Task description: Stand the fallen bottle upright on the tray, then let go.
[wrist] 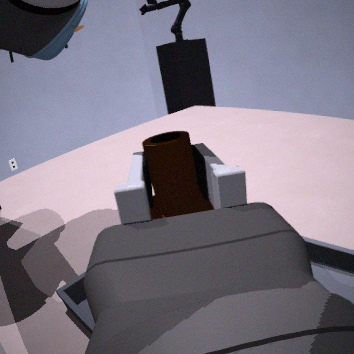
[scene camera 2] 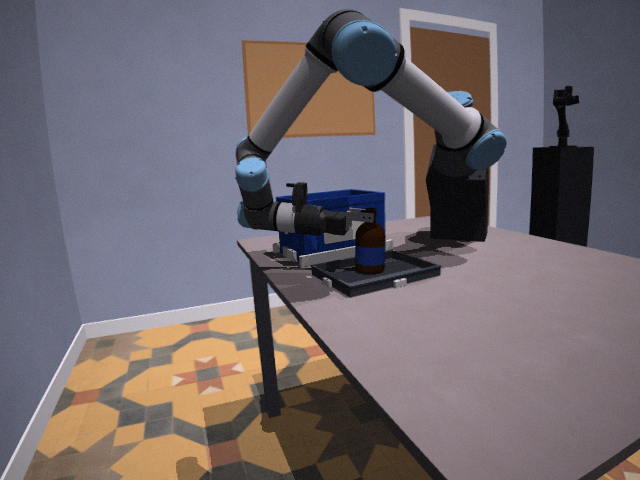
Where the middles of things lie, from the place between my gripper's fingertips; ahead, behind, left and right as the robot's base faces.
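You'd find the brown bottle point(wrist: 169, 156) 10 mm ahead of my hand and 60 mm below it. Measured from my hand again, the white rail point(scene camera 2: 305, 260) is 160 mm to the right, 30 mm ahead and 130 mm below, while the blue crate point(scene camera 2: 342, 200) is 250 mm to the right, 70 mm ahead and 50 mm below. And there's the dark grey tray point(scene camera 2: 345, 278), which is 20 mm to the left of my hand, 10 mm ahead of it and 130 mm below it.
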